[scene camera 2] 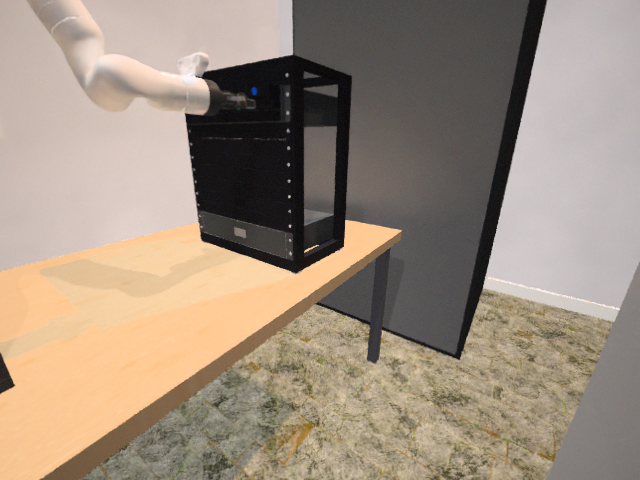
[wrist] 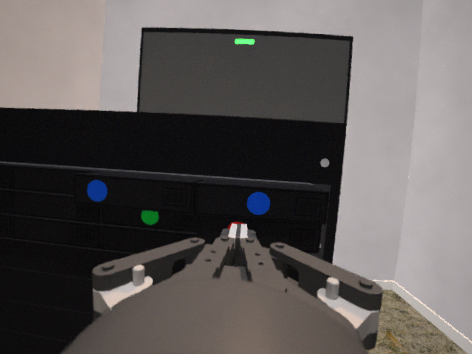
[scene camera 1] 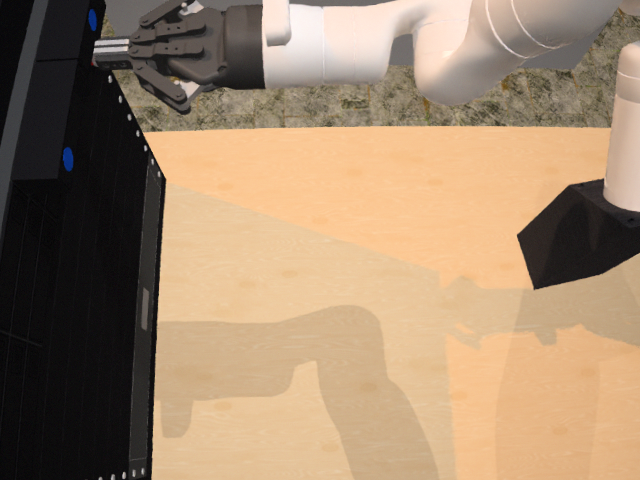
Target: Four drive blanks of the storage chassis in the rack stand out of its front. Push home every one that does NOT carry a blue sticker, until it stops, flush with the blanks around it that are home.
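Places are measured from the arm's base along level axes (x back, y right, z up), in metres.
Pixels of known places: gripper, between the fingertips: (scene camera 2: 253, 104) (wrist: 238, 234) (scene camera 1: 92, 54); arm's base, origin of its link: (scene camera 1: 637, 196).
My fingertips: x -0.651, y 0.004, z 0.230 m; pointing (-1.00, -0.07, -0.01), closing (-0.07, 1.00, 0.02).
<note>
Ahead of a thing's pixels: the offset from my fingertips to its top centre. Level surfaces: height alone.
In the wrist view, a blank with a blue sticker {dy -0.097, dx -0.045, dz +0.044 m} (wrist: 135, 194) is at the upper left, and another blue-stickered blank {dy +0.013, dx -0.052, dz +0.044 m} (wrist: 295, 206) (scene camera 1: 61, 32) is at the upper right. Both stand out of the chassis front. A green sticker {dy -0.095, dx -0.020, dz +0.011 m} (wrist: 150, 216) marks a blank below the left one. A red sticker (wrist: 235, 224) marks the blank below the right one; the fingertips mostly cover it. My gripper (wrist: 238, 234) (scene camera 1: 95, 53) (scene camera 2: 253, 103) is shut and empty, its tips at the red-stickered blank, seemingly touching. How far the red and green blanks stand out is unclear.
The black rack (scene camera 1: 158, 217) (scene camera 2: 298, 155) stands on the wooden table {dz -0.490 m} (scene camera 1: 310, 206) (scene camera 2: 170, 330). A tall dark cabinet (scene camera 2: 413, 155) (wrist: 240, 75) is behind it. The projecting blue-stickered blanks are directly above the fingertips' level in the wrist view. The rack's side post is to the right.
</note>
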